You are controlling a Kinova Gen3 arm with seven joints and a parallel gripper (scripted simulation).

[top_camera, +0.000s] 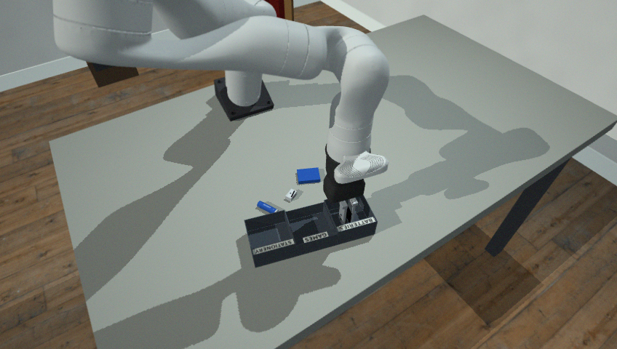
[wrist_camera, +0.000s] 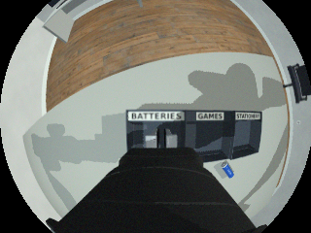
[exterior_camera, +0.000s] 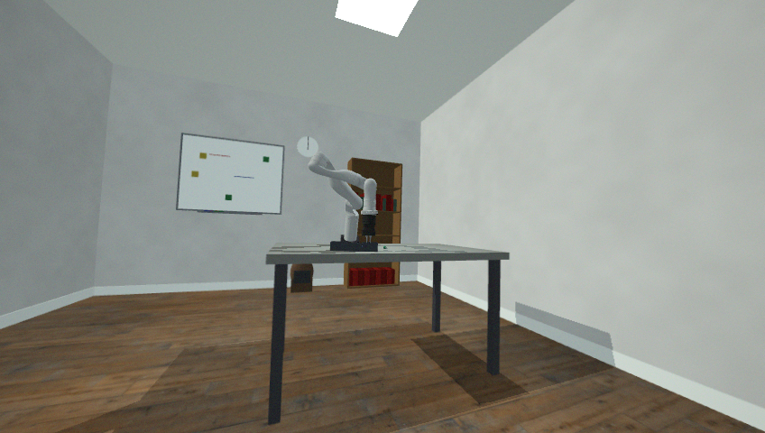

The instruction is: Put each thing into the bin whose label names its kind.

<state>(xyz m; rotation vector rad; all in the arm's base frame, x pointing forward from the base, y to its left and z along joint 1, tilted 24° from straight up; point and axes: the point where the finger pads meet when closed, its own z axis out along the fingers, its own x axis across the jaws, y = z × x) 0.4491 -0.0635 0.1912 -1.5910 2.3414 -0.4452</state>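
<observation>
Now: hand 140 mm past the small white thing, 30 mm to the left of it and 30 mm above it. Also, from my hand: blue battery (140 mm behind, 100 mm to the right, 30 mm below); blue block (150 mm behind, 30 mm to the left, 30 mm below); black piece (150 mm behind, 110 mm to the left, 30 mm below).
</observation>
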